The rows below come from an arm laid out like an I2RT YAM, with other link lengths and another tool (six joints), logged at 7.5 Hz.
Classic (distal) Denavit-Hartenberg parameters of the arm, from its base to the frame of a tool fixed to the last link. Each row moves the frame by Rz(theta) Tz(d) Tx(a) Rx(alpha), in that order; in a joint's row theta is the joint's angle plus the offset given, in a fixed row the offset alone. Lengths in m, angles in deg.
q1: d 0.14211, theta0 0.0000, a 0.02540, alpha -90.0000
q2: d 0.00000, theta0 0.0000, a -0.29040, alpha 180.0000
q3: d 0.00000, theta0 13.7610, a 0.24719, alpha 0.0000
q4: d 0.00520, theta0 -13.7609, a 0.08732, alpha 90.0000
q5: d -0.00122, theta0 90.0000, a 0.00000, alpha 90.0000
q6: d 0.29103, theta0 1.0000, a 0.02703, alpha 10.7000
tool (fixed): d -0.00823, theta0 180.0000, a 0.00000, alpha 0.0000
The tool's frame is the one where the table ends.
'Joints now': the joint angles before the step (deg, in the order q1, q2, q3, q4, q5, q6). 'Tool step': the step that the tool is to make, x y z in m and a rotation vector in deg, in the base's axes. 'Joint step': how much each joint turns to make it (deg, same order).
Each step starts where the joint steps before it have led.
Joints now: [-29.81 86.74 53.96 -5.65 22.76 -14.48]
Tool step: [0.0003 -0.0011 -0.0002 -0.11 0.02 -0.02]
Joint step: [-0.08 0.18 0.00 0.27 0.02 -0.13]
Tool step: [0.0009 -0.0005 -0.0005 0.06 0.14 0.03]
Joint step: [-0.01 0.29 0.31 -0.15 -0.02 -0.04]
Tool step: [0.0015 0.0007 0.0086 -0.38 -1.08 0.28]
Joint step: [-0.03 -1.00 -0.01 0.15 -0.38 -0.03]
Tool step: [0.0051 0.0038 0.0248 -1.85 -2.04 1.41]
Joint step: [0.41 -2.67 -0.01 0.46 -0.46 -1.15]
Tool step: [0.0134 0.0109 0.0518 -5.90 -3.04 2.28]
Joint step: [2.95 -3.93 -0.06 2.83 2.51 -3.15]
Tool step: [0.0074 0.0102 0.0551 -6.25 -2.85 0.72]
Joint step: [3.32 -3.04 0.93 2.76 4.19 -3.37]
